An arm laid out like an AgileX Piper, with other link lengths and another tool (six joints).
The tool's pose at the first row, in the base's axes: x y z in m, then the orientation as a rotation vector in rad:
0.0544 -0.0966 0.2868 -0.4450 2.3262 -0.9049
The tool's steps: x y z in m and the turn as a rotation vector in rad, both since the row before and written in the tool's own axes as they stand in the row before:
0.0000 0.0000 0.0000 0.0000 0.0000 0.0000
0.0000 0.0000 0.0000 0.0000 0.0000 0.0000
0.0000 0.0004 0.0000 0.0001 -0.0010 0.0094
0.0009 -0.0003 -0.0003 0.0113 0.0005 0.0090
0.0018 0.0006 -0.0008 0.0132 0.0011 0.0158
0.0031 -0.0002 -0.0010 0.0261 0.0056 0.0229
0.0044 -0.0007 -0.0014 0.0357 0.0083 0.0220
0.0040 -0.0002 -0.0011 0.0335 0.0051 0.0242
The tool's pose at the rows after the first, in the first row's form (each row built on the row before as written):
0.0544 -0.0966 0.2868 -0.4450 2.3262 -0.9049
0.0544 -0.0966 0.2868 -0.4450 2.3262 -0.9049
0.0544 -0.0963 0.2865 -0.4340 2.3255 -0.9001
0.0535 -0.0968 0.2865 -0.4183 2.3199 -0.9087
0.0516 -0.0968 0.2858 -0.3935 2.3138 -0.9164
0.0486 -0.0979 0.2852 -0.3532 2.3044 -0.9367
0.0443 -0.0996 0.2845 -0.3089 2.2915 -0.9688
0.0405 -0.1008 0.2834 -0.2643 2.2760 -0.9958

